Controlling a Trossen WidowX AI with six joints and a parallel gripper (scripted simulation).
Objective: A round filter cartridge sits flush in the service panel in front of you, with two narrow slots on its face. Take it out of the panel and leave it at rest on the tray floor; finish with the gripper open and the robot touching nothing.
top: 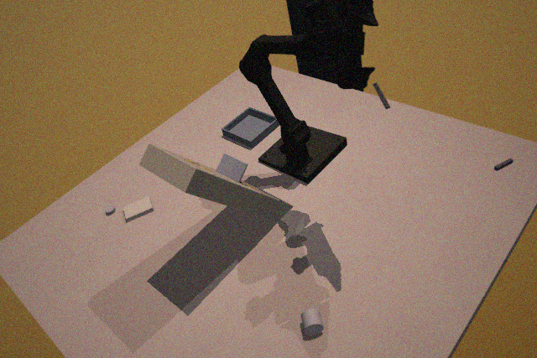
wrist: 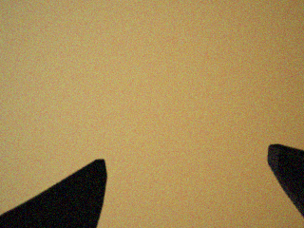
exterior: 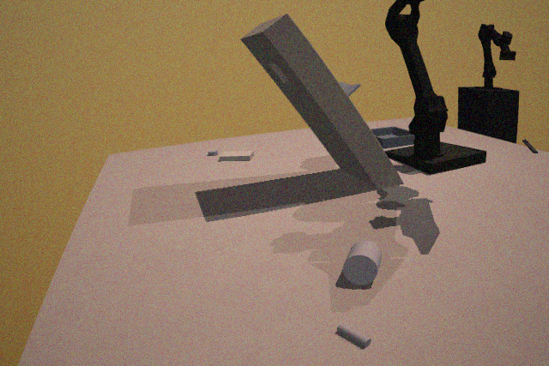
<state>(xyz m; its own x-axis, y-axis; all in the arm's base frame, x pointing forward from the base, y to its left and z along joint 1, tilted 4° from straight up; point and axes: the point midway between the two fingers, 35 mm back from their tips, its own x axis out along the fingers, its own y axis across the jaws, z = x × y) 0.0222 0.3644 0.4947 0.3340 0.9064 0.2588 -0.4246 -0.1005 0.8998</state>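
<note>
The white round filter cartridge is 310 mm ahead of my gripper tip, 330 mm to the right of it and 280 mm below it. Also, from my gripper tip: small blue-grey plate (210 mm ahead, 340 mm to the right, 370 mm below); then blue-grey square tray (90 mm behind, 650 mm to the right, 540 mm below); then small rod (390 mm ahead, 160 mm to the left, 550 mm below).
</note>
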